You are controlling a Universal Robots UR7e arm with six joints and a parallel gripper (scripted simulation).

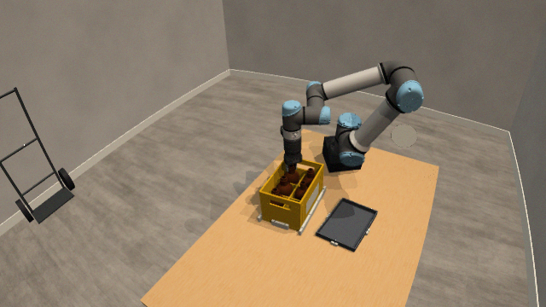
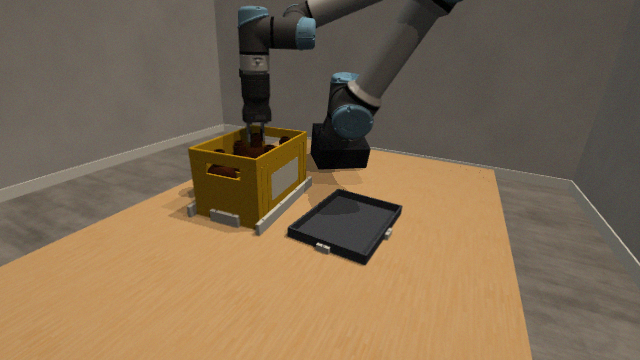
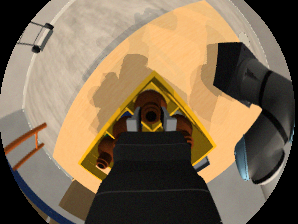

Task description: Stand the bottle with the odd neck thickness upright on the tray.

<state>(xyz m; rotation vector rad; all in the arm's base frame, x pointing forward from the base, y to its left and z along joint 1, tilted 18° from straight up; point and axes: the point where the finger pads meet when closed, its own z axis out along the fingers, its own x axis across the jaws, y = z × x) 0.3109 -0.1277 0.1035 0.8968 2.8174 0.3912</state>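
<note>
My gripper is now 8 cm above the yellow crate, 7 cm short of it and 6 cm to the right of it. Also, from my hand: dark tray: 34 cm to the left, 15 cm below, 4 cm ahead; then bottle: 11 cm to the left, 7 cm below, 7 cm ahead.
</note>
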